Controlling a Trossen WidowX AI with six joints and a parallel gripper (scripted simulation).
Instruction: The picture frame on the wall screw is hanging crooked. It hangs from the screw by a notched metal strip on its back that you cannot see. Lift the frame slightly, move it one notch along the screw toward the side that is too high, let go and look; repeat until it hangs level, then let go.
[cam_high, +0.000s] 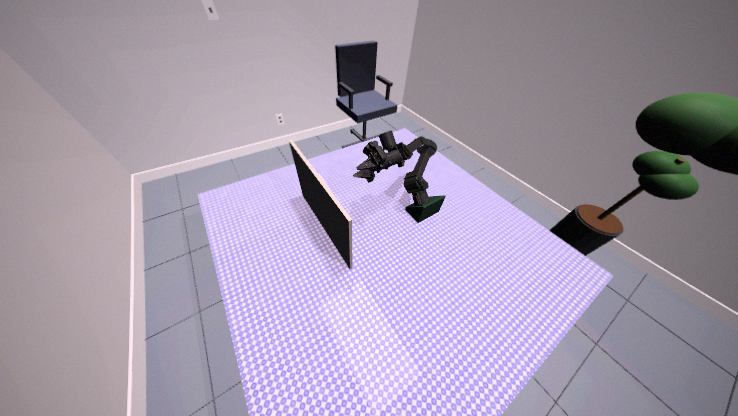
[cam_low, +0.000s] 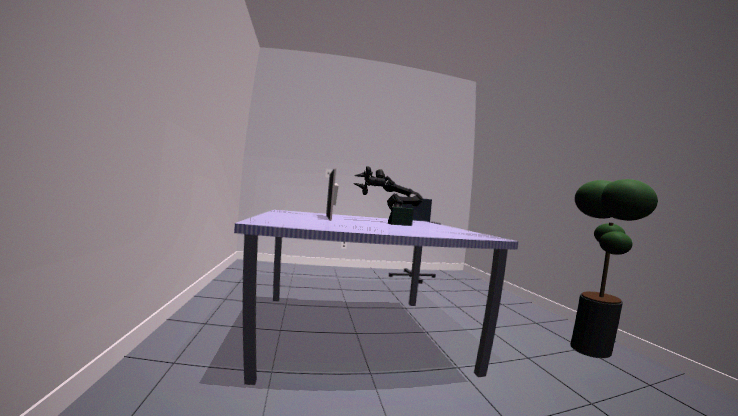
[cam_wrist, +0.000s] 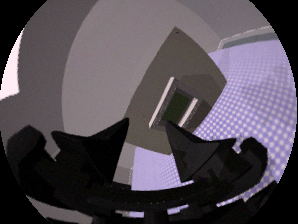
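The picture frame is 130 mm ahead of my gripper tip, 110 mm below it and 30 mm to the right of it. Round my gripper tip: wall panel: 140 mm ahead, 110 mm below, 30 mm to the right.
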